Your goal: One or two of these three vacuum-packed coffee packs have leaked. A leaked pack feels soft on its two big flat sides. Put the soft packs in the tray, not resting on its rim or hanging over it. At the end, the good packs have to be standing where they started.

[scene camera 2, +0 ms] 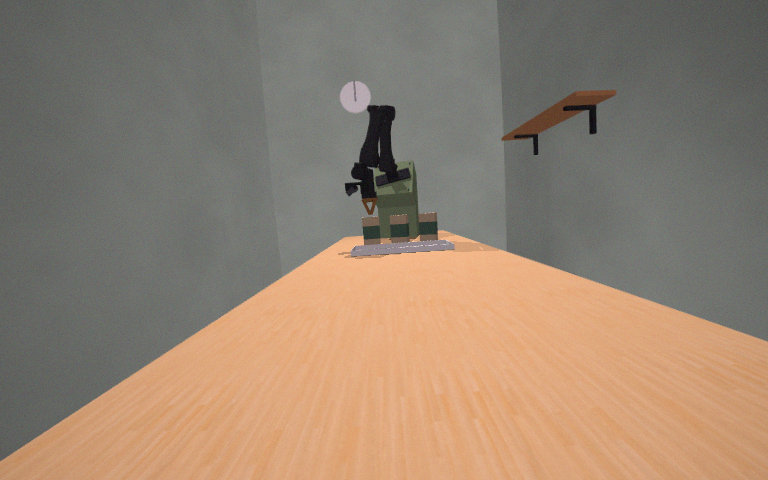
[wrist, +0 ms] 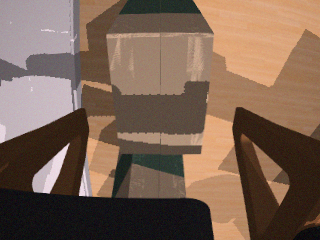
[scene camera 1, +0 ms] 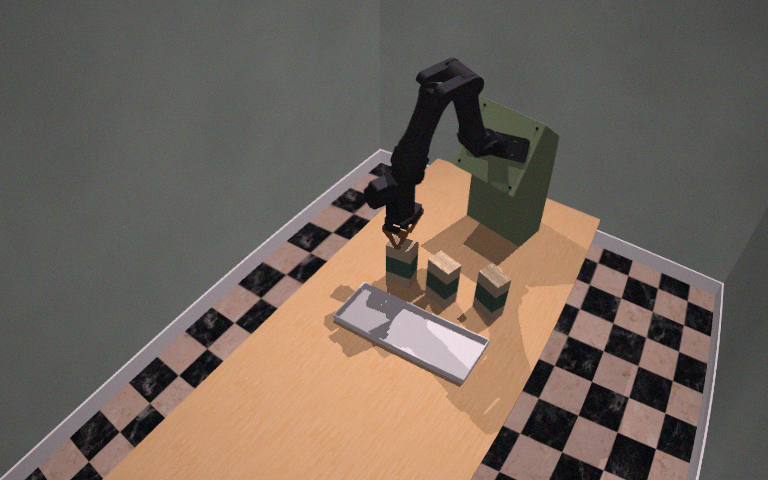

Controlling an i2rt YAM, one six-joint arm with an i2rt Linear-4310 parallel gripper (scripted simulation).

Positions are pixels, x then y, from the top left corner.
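I can see a tray in the wrist view [47, 65], and the tray shows in scene camera 1 and in scene camera 2 too. The tray [scene camera 2: 435, 245] and the tray [scene camera 1: 438, 368] give me one and the same spot on the tray.
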